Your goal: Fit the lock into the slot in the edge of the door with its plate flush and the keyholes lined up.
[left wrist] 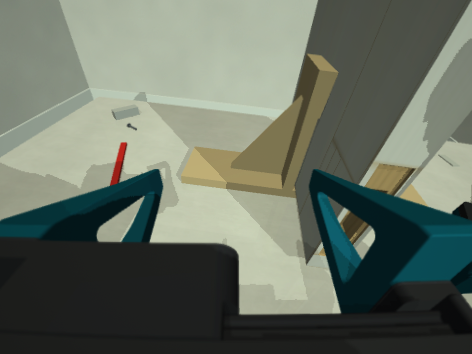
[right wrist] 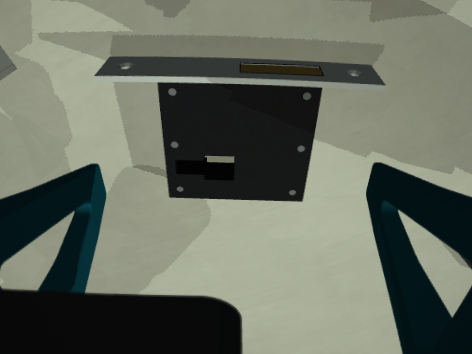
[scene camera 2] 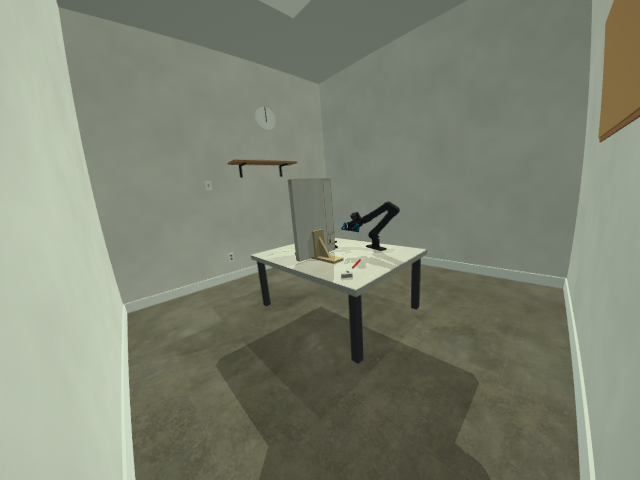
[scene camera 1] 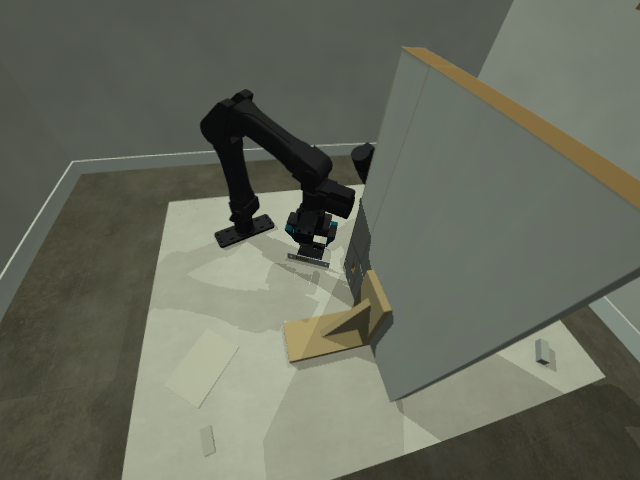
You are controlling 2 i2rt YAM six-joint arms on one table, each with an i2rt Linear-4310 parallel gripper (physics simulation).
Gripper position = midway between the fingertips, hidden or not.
My left gripper [left wrist: 235, 177] is open and holds nothing. Also in view: a lock [right wrist: 263, 112]. My right gripper [right wrist: 236, 178] is open, holding nothing. Further things: a grey door [scene camera 1: 485, 223] and a wooden bracket [scene camera 1: 313, 337].
The grey door also shows in scene camera 2 [scene camera 2: 310, 199]. The wooden bracket shows as well in the left wrist view [left wrist: 270, 165].
